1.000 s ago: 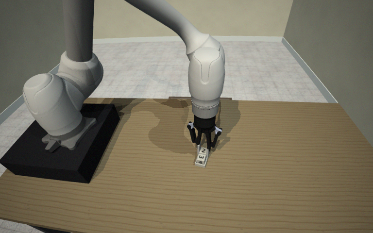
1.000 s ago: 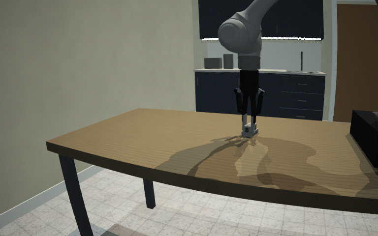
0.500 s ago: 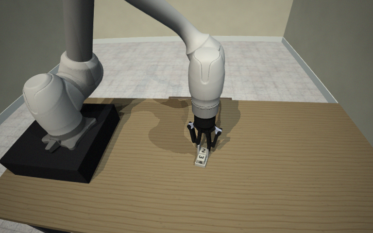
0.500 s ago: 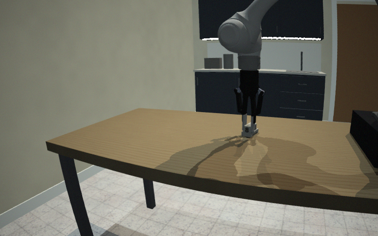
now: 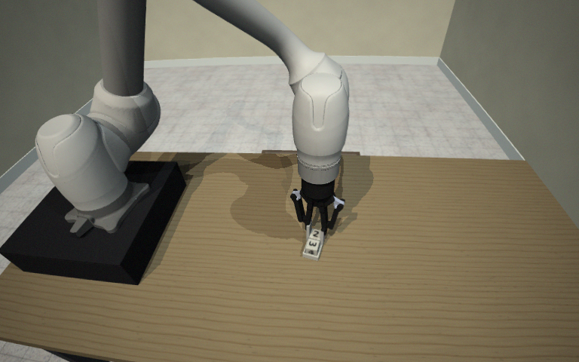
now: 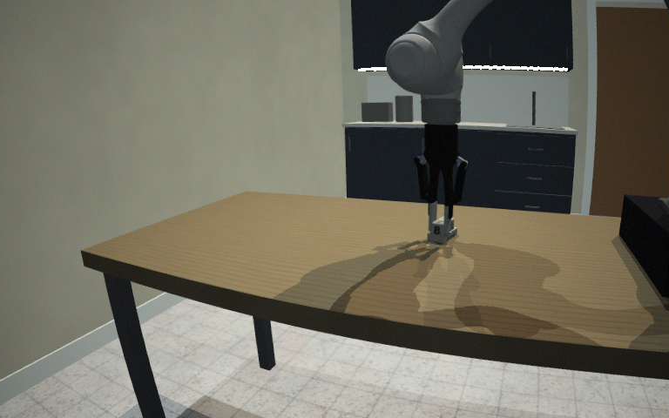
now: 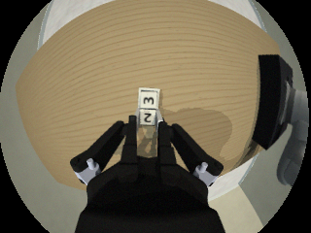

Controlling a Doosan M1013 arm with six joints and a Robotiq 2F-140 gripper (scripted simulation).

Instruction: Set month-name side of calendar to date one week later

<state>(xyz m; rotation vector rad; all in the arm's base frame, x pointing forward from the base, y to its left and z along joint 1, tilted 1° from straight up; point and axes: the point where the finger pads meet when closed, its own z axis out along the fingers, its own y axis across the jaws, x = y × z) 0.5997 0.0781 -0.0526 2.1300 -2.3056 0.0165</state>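
Now: hand 40 mm above the white tray and 20 mm to the left of it.
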